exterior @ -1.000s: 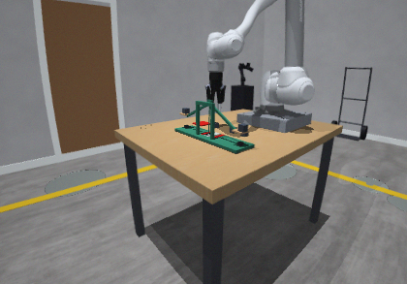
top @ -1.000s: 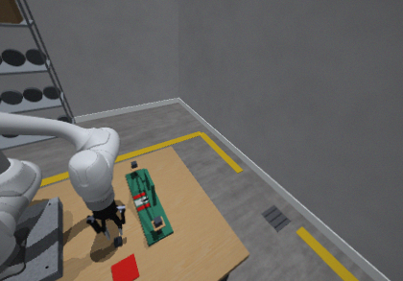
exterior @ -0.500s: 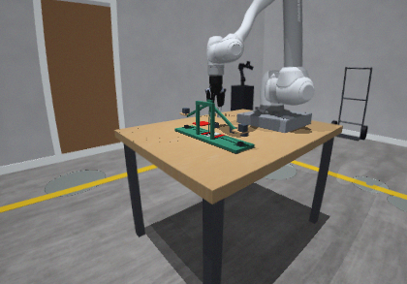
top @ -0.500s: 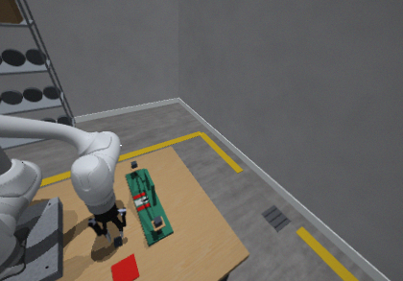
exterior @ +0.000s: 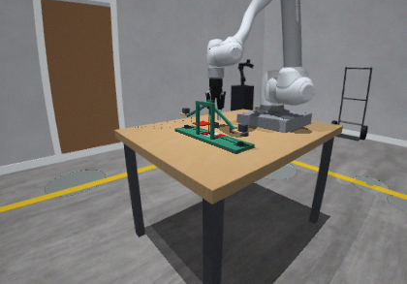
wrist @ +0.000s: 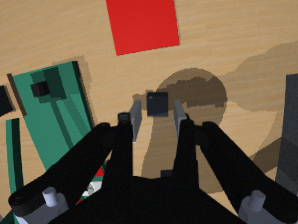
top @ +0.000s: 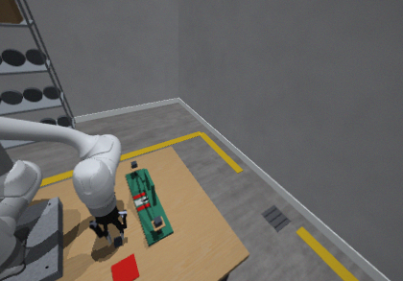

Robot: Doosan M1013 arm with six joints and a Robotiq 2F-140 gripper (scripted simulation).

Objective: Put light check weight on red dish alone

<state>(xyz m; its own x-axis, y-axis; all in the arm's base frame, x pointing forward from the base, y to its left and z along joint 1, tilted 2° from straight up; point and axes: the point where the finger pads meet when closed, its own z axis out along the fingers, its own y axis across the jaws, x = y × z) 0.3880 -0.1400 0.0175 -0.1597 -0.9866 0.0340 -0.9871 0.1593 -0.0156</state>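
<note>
Now: hand 12 cm to the left of the flat red dish and 7 cm above it. The rest, counted from my hand: green rocker balance 18 cm ahead, 14 cm to the left, 2 cm above.
</note>
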